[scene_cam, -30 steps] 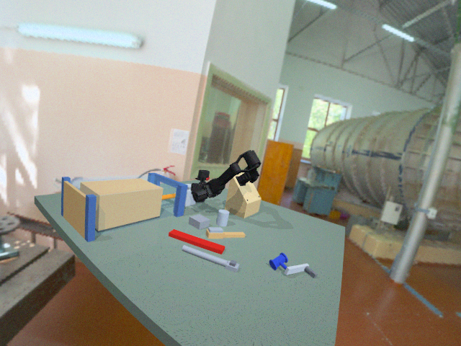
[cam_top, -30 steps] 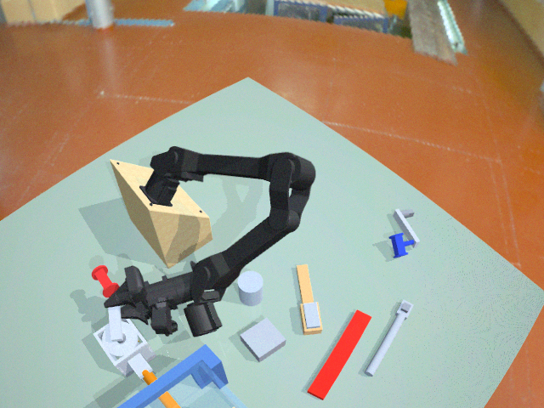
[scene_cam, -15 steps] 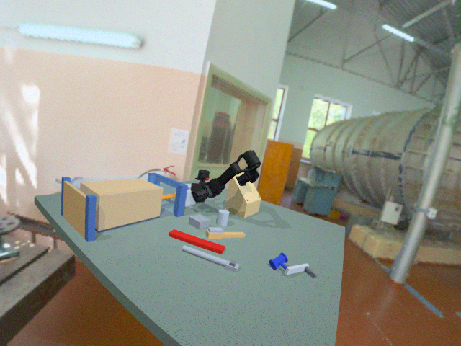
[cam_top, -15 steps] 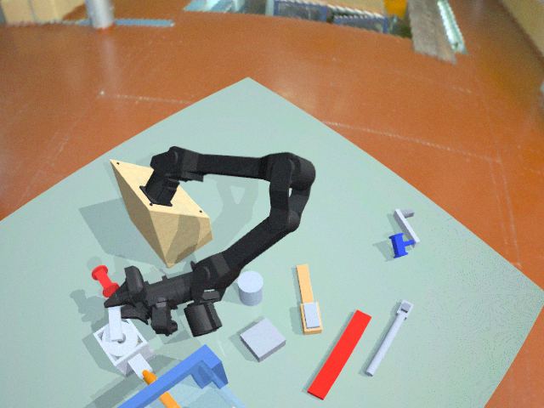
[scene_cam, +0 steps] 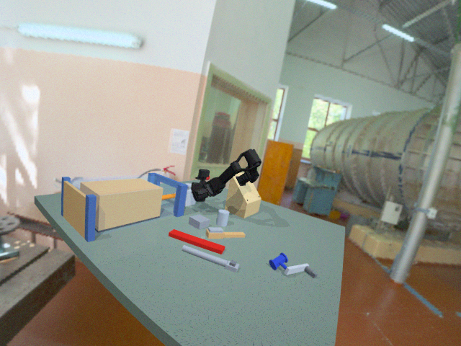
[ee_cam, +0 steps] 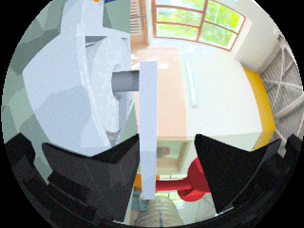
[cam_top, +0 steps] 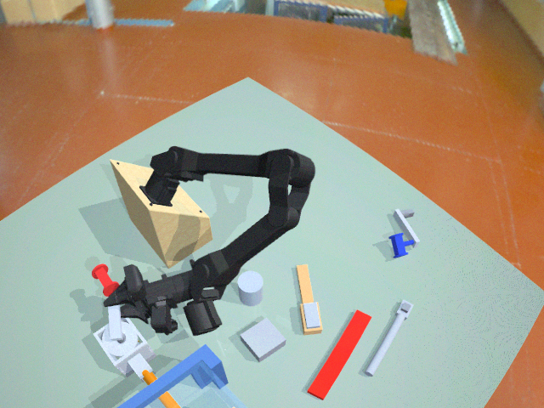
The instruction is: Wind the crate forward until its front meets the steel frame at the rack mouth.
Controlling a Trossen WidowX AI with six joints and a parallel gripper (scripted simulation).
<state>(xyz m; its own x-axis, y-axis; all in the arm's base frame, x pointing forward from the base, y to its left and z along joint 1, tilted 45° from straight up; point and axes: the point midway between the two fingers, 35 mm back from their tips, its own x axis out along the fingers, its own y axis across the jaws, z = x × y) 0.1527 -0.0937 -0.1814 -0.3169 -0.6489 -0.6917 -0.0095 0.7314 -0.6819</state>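
The winch handle is 1 cm behind my gripper tip, 1 cm to the left of it and 1 cm below it. Also, from my gripper tip: pale grey winch: 3 cm ahead, 2 cm to the right, 10 cm below; red knob: 4 cm behind, 3 cm to the left, 2 cm above; blue frame: 21 cm ahead, 1 cm to the right, 3 cm below.
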